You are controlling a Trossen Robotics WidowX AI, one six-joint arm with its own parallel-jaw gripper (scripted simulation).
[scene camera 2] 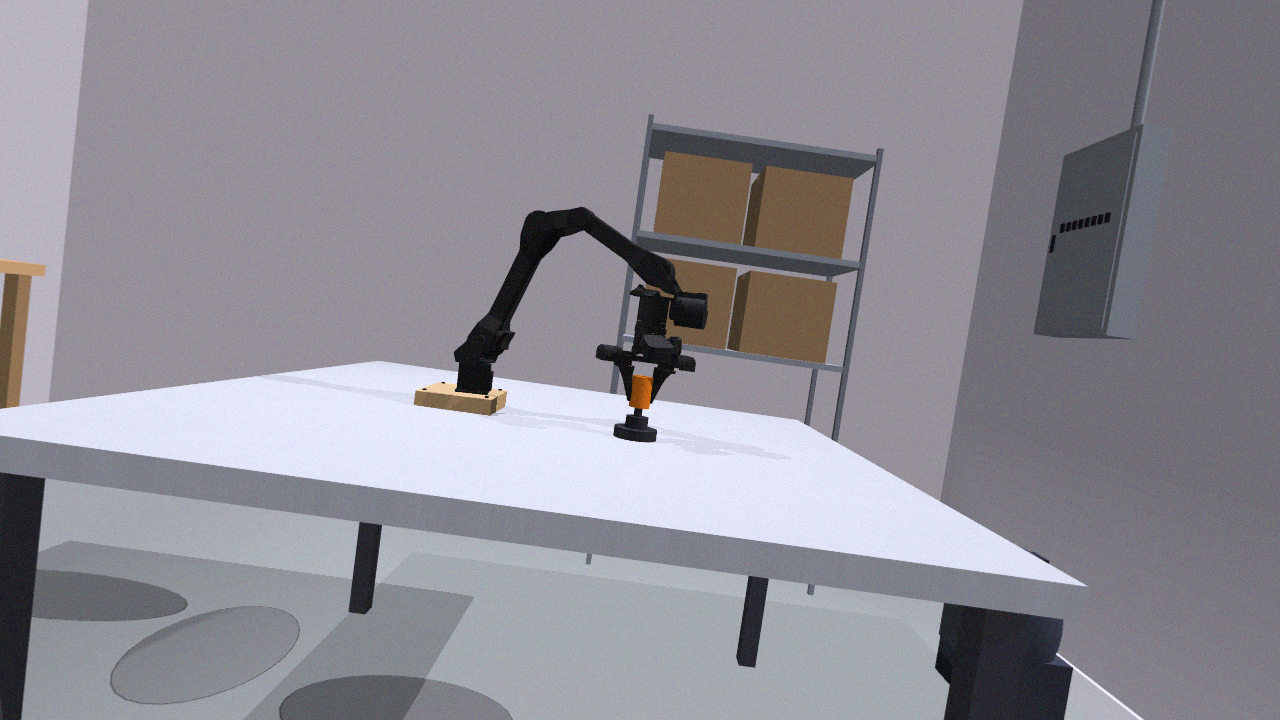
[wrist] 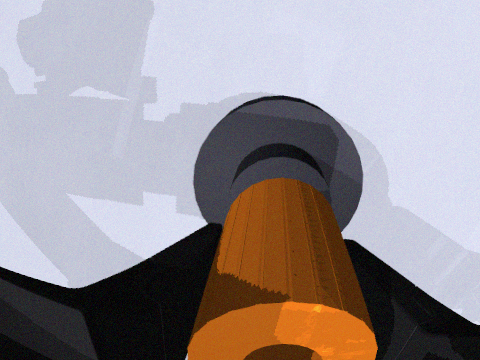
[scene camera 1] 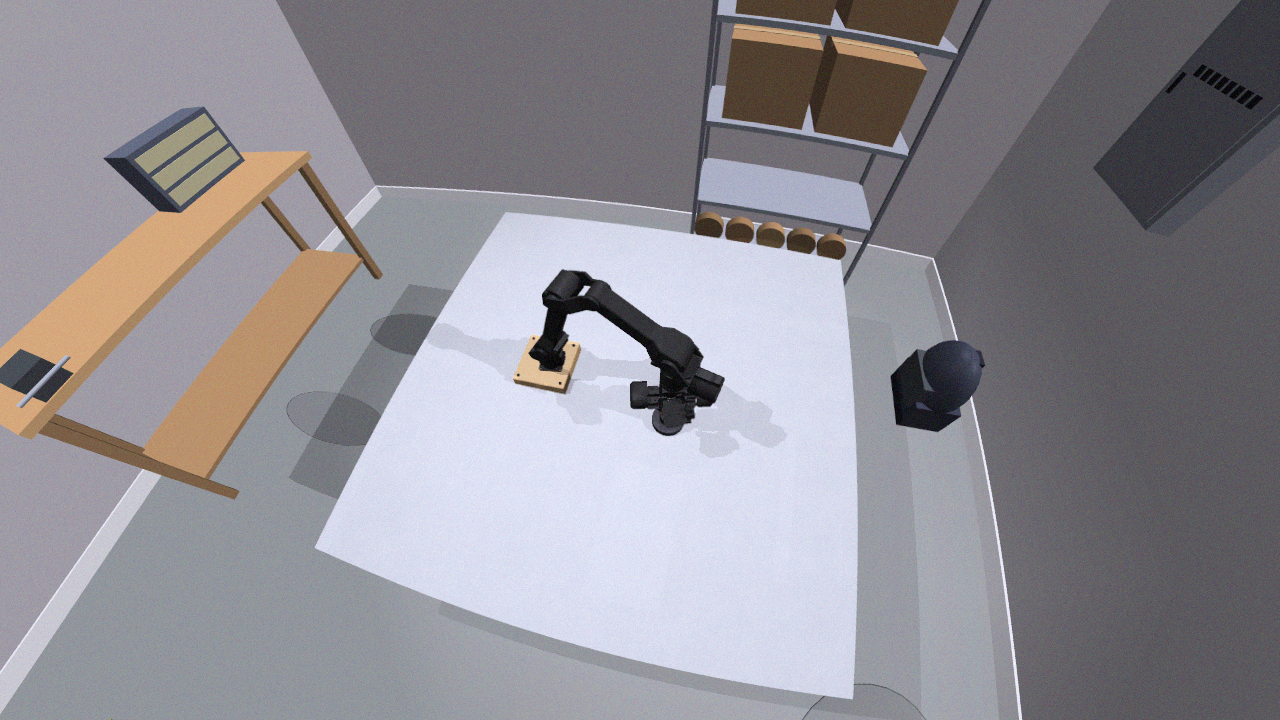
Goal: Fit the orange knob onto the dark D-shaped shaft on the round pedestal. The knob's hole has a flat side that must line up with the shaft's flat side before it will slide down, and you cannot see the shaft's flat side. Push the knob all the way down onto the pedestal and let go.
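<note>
The scene contains an orange knob (wrist: 281, 275) and a round dark pedestal (scene camera 2: 635, 428), the pedestal (wrist: 276, 136) being visible in the wrist view as well. The gripper (scene camera 2: 639, 402) is present too; further views show the gripper at (wrist: 281, 244) and (scene camera 1: 669, 409).
</note>
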